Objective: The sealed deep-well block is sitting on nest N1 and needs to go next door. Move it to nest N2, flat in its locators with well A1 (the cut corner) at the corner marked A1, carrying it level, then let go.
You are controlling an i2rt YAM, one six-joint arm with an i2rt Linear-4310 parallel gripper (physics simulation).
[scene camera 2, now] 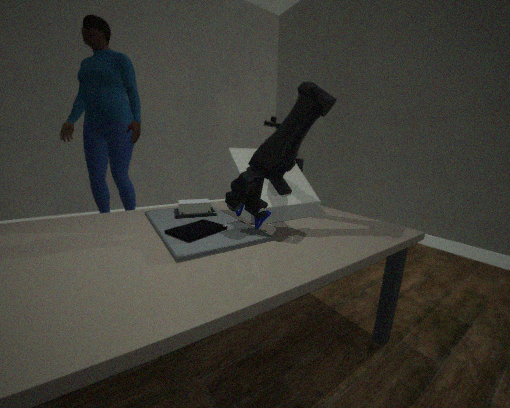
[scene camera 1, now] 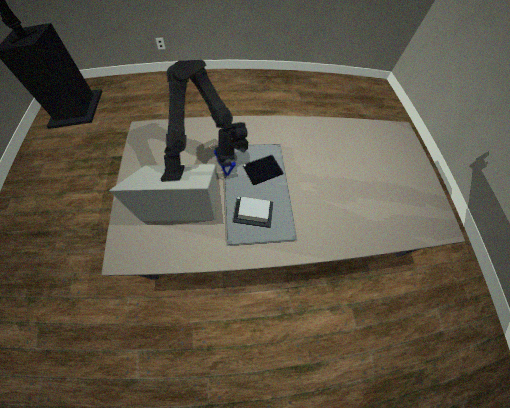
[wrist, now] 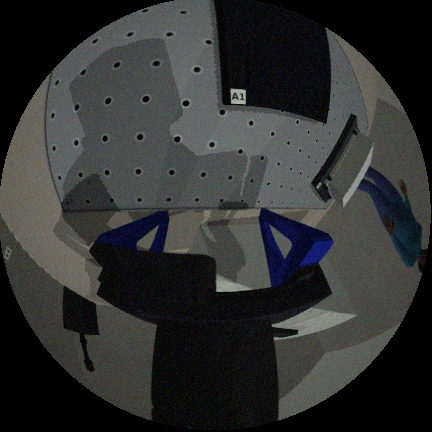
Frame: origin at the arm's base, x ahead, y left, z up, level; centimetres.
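Seen in the pictures: gripper, fingertip midpoint: (scene camera 2: 247, 222) (scene camera 1: 224, 170) (wrist: 213, 213); arm's base, origin of the base link: (scene camera 2: 274, 177) (scene camera 1: 173, 173).
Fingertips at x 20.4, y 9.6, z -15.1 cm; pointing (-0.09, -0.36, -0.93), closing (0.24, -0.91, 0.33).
Offsets run from my fingertips to a thing's middle. "*": to the spot under its first point. Level surfaces: height alone.
The sealed deep-well block {dz +2.9, dx +11.3, dy -23.4 cm} (scene camera 1: 254, 208) (scene camera 2: 195, 206) (wrist: 353, 167), white-topped, sits on a dark nest (scene camera 1: 238, 220) (scene camera 2: 181, 215) (wrist: 336, 162) near one end of the grey perforated board. Its cut corner cannot be made out. The other nest {dz +0.5, dx +19.0, dy -1.6 cm} (scene camera 1: 263, 170) (scene camera 2: 196, 230) (wrist: 277, 60), black, flat and empty, lies on the same board, turned at an angle; the wrist view shows a white A1 label {* dz +0.8, dx +10.2, dy +1.3 cm} (wrist: 238, 96) at its near corner. My gripper (scene camera 1: 222, 163) (scene camera 2: 250, 214) (wrist: 213, 213) is open and empty, with blue fingers, above the board's edge beside the empty nest and away from the block.
The grey board {dz -1.0, dx +14.6, dy -11.3 cm} (scene camera 1: 260, 235) (scene camera 2: 175, 250) (wrist: 127, 117) lies on a beige table {dz -1.7 cm} (scene camera 1: 360, 175) (scene camera 2: 90, 295). The arm stands on a pale pedestal box (scene camera 1: 175, 205) beside the board. A person (scene camera 2: 107, 100) (wrist: 400, 225) stands beyond the table. A dark stand (scene camera 1: 47, 70) is on the floor behind.
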